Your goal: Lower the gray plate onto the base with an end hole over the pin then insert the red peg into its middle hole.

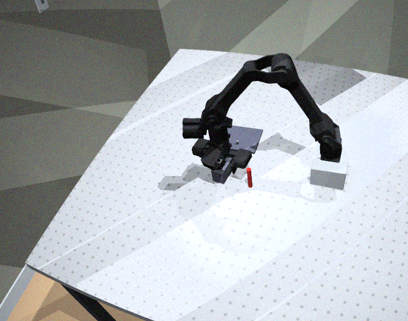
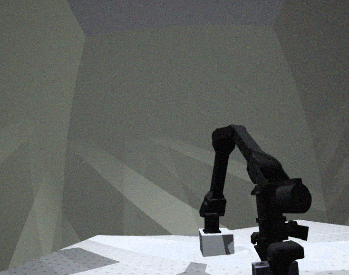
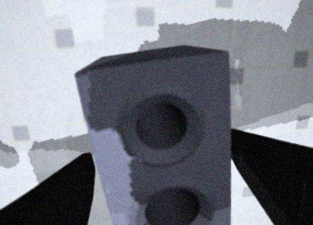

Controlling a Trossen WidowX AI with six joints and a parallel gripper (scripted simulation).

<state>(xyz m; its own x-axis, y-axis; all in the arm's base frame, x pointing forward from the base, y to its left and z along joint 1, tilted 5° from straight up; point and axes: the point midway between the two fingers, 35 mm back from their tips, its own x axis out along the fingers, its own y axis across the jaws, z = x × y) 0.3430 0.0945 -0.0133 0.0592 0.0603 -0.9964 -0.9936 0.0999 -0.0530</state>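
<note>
Now: the red peg 100 mm behind my gripper tip, 40 mm to the left of it and 30 mm above it. From my gripper tip the other things lie so: gray plate (30 mm above).
</note>
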